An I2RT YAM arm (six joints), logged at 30 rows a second.
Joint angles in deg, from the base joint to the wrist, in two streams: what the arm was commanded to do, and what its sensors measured. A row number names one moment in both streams.
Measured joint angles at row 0:
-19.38, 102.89, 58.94, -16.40, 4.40, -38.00
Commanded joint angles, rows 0 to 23:
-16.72, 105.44, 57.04, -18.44, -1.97, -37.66
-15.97, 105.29, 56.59, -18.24, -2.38, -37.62
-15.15, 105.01, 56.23, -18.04, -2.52, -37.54
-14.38, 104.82, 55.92, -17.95, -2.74, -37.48
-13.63, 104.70, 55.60, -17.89, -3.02, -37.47
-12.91, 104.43, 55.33, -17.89, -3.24, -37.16
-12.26, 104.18, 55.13, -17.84, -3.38, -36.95
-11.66, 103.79, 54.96, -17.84, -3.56, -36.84
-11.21, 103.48, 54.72, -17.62, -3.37, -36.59
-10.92, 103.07, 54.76, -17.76, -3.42, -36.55
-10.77, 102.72, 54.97, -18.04, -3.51, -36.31
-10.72, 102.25, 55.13, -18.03, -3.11, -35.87
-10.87, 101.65, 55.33, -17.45, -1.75, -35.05
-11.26, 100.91, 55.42, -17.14, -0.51, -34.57
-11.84, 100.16, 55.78, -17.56, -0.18, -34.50
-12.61, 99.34, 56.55, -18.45, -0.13, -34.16
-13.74, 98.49, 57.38, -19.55, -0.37, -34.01
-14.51, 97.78, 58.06, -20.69, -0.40, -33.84
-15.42, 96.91, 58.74, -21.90, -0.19, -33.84
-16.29, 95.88, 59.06, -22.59, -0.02, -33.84
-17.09, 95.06, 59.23, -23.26, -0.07, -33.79
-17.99, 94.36, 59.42, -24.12, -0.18, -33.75
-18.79, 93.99, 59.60, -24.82, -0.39, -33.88
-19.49, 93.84, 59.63, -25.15, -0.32, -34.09
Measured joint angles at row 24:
-17.96, 95.77, 58.02, -21.85, -0.10, -34.89
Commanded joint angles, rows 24 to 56:
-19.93, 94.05, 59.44, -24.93, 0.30, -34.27
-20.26, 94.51, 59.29, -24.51, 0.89, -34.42
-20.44, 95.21, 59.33, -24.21, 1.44, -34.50
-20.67, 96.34, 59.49, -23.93, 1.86, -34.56
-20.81, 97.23, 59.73, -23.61, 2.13, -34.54
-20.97, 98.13, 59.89, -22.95, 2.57, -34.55
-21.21, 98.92, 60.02, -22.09, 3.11, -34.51
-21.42, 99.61, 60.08, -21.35, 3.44, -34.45
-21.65, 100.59, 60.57, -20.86, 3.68, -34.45
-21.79, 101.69, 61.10, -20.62, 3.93, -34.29
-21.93, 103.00, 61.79, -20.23, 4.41, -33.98
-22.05, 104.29, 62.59, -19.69, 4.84, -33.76
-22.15, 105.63, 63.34, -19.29, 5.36, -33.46
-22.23, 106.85, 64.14, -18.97, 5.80, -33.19
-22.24, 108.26, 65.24, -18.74, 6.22, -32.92
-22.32, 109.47, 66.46, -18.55, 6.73, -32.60
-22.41, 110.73, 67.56, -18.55, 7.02, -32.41
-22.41, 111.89, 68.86, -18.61, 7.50, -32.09
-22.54, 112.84, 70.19, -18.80, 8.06, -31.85
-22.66, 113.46, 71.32, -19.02, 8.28, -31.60
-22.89, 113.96, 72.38, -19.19, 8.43, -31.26
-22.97, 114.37, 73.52, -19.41, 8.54, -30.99
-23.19, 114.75, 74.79, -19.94, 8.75, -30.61
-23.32, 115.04, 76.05, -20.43, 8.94, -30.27
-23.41, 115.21, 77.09, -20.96, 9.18, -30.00
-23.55, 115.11, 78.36, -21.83, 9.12, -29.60
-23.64, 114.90, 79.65, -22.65, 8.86, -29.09
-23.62, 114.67, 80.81, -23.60, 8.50, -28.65
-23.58, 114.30, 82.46, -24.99, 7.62, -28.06
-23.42, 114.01, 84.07, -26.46, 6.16, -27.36
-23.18, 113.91, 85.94, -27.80, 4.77, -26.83
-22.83, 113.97, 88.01, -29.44, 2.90, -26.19
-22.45, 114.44, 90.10, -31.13, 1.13, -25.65
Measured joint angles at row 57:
-23.35, 114.76, 85.27, -25.98, 6.22, -28.84
